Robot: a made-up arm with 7 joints.
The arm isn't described. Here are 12 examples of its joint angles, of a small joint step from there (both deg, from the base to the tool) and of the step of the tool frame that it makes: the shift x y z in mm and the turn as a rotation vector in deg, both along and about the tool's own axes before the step.
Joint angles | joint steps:
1: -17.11 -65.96 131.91 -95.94 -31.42 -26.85 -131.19 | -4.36 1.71 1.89 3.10 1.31 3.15 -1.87
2: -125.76 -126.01 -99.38 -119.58 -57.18 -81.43 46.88 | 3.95 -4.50 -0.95 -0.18 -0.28 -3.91 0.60
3: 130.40 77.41 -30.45 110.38 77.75 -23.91 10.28 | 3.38 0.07 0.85 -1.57 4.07 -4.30 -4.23
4: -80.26 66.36 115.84 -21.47 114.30 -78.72 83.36 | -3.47 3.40 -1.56 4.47 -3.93 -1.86 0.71
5: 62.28 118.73 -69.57 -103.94 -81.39 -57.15 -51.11 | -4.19 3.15 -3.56 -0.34 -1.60 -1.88 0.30
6: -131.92 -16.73 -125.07 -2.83 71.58 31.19 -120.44 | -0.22 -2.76 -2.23 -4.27 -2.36 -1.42 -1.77
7: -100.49 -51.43 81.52 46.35 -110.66 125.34 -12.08 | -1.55 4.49 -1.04 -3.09 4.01 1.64 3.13
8: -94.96 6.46 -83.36 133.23 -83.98 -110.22 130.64 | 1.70 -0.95 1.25 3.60 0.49 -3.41 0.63
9: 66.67 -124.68 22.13 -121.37 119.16 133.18 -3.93 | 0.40 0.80 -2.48 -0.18 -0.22 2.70 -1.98
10: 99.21 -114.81 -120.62 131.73 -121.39 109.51 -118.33 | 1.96 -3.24 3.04 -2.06 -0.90 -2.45 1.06
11: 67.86 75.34 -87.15 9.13 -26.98 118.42 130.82 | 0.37 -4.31 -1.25 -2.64 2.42 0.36 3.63
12: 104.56 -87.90 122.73 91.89 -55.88 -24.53 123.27 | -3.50 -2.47 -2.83 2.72 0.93 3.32 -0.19
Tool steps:
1: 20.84 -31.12 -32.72 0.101 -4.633 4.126
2: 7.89 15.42 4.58 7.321 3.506 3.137
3: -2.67 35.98 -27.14 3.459 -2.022 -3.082
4: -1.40 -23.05 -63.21 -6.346 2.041 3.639
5: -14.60 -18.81 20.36 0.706 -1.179 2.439
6: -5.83 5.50 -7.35 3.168 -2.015 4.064
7: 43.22 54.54 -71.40 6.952 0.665 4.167
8: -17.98 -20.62 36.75 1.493 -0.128 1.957
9: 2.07 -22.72 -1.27 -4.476 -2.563 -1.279
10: -16.83 48.79 62.54 0.612 7.317 -4.301
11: 8.85 8.99 32.42 -2.251 -3.776 1.606
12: 55.00 59.77 16.13 3.883 0.125 -10.441
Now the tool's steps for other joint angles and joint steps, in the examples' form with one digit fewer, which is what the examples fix.
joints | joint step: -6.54 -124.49 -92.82 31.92 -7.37 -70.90 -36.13 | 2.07 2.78 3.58 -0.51 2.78 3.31 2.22
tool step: 4.9 -16.3 -7.5 -0.65 -0.91 2.02
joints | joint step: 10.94 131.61 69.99 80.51 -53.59 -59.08 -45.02 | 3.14 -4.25 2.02 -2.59 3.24 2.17 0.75
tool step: 3.9 -14.3 -60.8 -6.02 3.66 -2.32
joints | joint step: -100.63 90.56 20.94 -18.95 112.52 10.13 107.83 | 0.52 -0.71 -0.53 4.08 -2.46 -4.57 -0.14
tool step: -4.6 0.8 -19.8 -4.62 -2.11 7.19
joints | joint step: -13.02 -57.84 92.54 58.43 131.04 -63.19 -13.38 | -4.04 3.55 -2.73 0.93 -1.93 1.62 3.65
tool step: 0.3 -23.8 7.2 -2.00 0.95 -4.72
